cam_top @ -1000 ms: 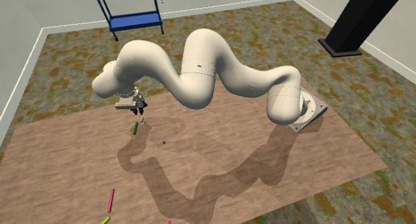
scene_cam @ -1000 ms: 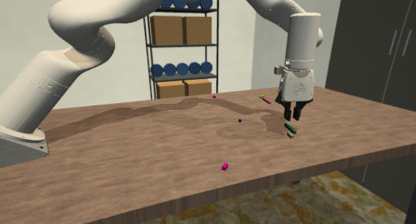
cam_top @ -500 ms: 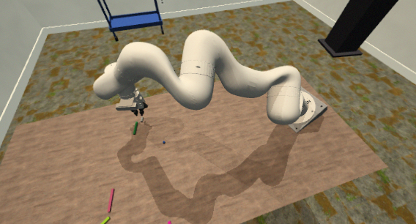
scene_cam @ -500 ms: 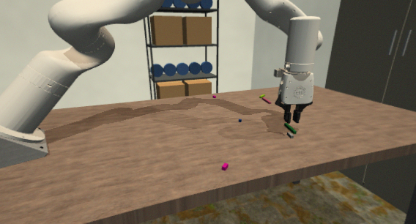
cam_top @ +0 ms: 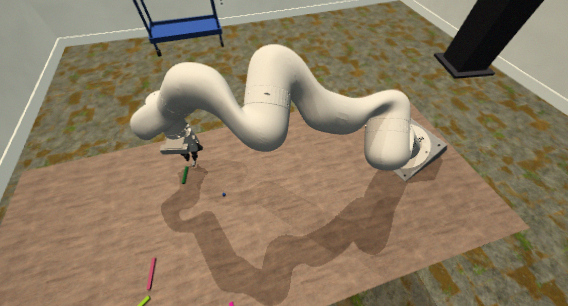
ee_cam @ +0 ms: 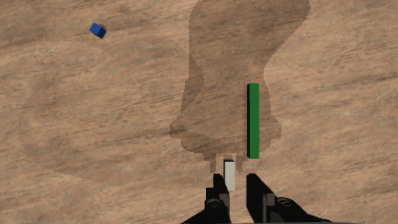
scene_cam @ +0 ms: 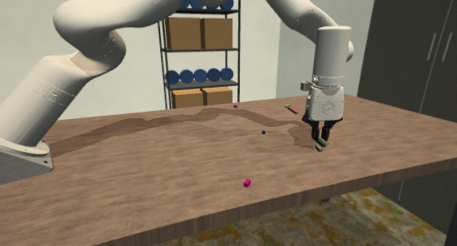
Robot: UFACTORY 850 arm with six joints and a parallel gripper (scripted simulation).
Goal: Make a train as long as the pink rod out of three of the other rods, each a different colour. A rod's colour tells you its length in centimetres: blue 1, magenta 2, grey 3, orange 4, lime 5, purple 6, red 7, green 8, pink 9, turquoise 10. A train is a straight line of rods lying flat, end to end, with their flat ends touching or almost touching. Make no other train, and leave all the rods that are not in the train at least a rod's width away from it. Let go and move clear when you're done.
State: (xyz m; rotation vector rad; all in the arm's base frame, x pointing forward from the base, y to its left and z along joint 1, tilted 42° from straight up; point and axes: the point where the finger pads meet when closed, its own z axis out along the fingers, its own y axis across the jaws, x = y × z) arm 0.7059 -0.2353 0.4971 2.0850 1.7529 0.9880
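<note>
The grey rod is 5 cm below my hand. Also, from my hand: blue rod (17 cm to the left, 13 cm behind, 5 cm below); then green rod (6 cm to the left, 5 cm below, 3 cm ahead); then pink rod (42 cm to the left, 9 cm ahead, 5 cm below).
</note>
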